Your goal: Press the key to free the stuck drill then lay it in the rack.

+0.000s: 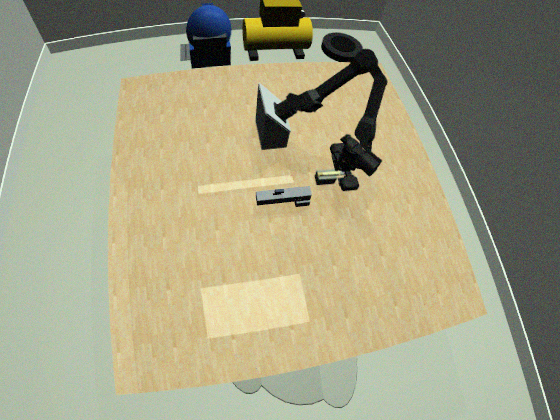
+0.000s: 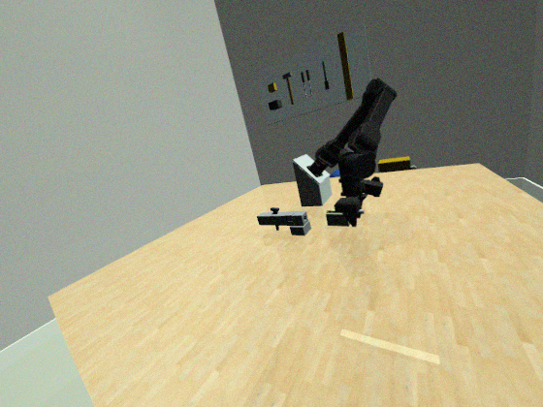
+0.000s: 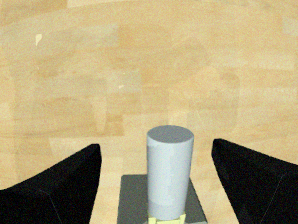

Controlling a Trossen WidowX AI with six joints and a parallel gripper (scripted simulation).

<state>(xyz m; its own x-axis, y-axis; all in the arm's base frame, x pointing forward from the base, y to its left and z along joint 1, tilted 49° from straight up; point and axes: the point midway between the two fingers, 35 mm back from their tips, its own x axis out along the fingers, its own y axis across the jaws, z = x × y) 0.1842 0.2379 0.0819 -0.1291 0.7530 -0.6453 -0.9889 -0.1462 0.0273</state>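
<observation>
Now: gripper tip 4 cm to the left of the drill bit and 4 cm below it. Also, from my gripper tip: rack: 5 cm to the right, 1 cm above; dark key: 24 cm to the right, 9 cm ahead, 5 cm above.
</observation>
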